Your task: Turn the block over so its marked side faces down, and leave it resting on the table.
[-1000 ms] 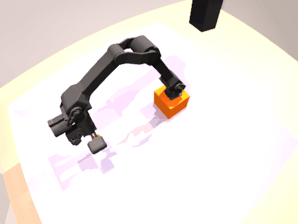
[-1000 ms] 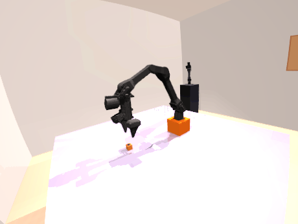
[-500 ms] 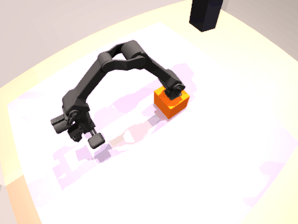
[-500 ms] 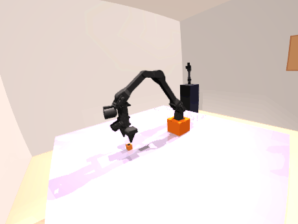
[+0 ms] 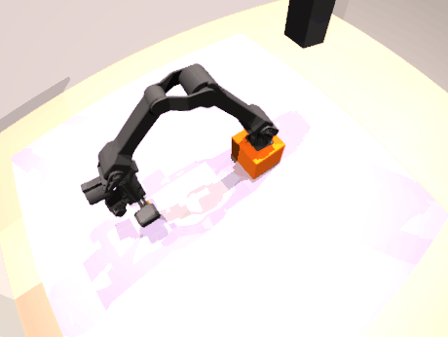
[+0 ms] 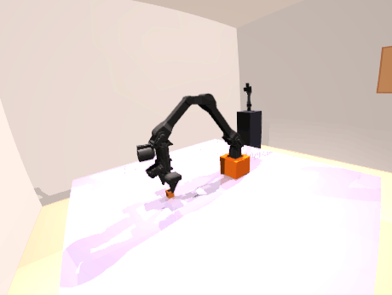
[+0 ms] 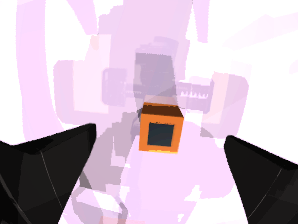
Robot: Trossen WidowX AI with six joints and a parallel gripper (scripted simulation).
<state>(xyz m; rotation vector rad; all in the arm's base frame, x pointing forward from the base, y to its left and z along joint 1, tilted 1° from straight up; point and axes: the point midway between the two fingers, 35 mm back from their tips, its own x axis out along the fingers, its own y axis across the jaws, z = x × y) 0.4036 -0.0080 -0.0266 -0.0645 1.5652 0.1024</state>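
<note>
Now: gripper tip 20 mm above the orange block.
</note>
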